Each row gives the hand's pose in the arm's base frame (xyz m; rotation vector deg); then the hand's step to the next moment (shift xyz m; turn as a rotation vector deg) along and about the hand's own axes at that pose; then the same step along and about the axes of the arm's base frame.
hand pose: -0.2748 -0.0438 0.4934 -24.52 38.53 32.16
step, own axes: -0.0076 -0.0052 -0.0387 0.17 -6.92 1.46
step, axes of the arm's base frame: -0.0195 -0.0274 -0.0212 5.00 -4.49 2.22
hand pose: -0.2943 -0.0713 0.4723 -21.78 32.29 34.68
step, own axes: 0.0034 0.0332 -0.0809 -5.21 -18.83 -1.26
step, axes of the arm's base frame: -0.0493 -0.0128 -0.0712 7.74 -17.17 5.33
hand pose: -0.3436 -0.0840 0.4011 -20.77 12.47 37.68
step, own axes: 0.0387 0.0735 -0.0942 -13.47 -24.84 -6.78
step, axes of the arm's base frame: -0.0242 0.0381 -0.1172 4.69 -28.34 4.39
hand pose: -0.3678 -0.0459 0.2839 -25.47 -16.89 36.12
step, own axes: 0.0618 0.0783 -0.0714 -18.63 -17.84 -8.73
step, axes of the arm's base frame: 0.0368 0.0728 -0.0916 -2.02 -27.12 -1.36
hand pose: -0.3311 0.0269 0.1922 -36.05 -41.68 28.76
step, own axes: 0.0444 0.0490 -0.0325 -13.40 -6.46 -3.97
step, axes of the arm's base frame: 0.0427 0.0507 -0.0321 -4.43 -14.20 -3.95
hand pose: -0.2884 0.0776 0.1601 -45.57 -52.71 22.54
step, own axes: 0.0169 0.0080 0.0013 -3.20 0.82 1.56
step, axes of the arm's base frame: 0.0087 0.0162 0.0038 -3.07 -0.74 -1.83
